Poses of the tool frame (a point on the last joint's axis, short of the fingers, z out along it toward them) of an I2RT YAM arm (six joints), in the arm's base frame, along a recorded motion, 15 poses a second.
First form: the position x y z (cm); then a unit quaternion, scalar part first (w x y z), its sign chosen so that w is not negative.
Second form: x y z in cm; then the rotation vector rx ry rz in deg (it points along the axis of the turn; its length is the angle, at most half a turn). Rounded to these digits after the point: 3 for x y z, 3 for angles.
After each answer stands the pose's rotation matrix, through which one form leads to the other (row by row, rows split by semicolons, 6 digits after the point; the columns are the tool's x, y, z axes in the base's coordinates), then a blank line. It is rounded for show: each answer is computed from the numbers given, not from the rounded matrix.
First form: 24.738, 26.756, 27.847, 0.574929, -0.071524, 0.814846, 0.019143
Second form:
24.738, 26.756, 27.847, -9.599, 109.360, 2.569
-0.328682 -0.138574 0.934219; -0.094550 0.989036 0.113440; -0.939696 -0.051045 -0.338180

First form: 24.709, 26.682, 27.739, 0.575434, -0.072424, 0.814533, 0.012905
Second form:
24.709, 26.682, 27.739, -9.718, 109.295, 1.732
-0.327261 -0.132835 0.935551; -0.103132 0.989176 0.104374; -0.939289 -0.062327 -0.337418

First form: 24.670, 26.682, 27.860, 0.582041, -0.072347, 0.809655, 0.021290
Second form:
24.670, 26.682, 27.860, -9.681, 108.343, 2.849
-0.311989 -0.141935 0.939424; -0.092369 0.988625 0.118693; -0.945585 -0.049743 -0.321550

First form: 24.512, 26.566, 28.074, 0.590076, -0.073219, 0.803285, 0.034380
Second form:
24.512, 26.566, 28.074, -9.765, 107.133, 4.585
-0.292898 -0.158205 0.942964; -0.077058 0.986914 0.141643; -0.953033 -0.031176 -0.301256

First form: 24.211, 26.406, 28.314, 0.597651, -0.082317, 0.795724, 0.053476
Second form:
24.211, 26.406, 28.314, -10.944, 105.794, 7.110
-0.272074 -0.194923 0.942327; -0.067083 0.980728 0.183498; -0.959935 -0.013289 -0.279907

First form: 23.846, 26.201, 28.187, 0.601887, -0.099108, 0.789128, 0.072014
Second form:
23.846, 26.201, 28.187, -13.154, 104.735, 9.558
-0.255819 -0.243107 0.935658; -0.069729 0.969983 0.232960; -0.964207 -0.005647 -0.265092

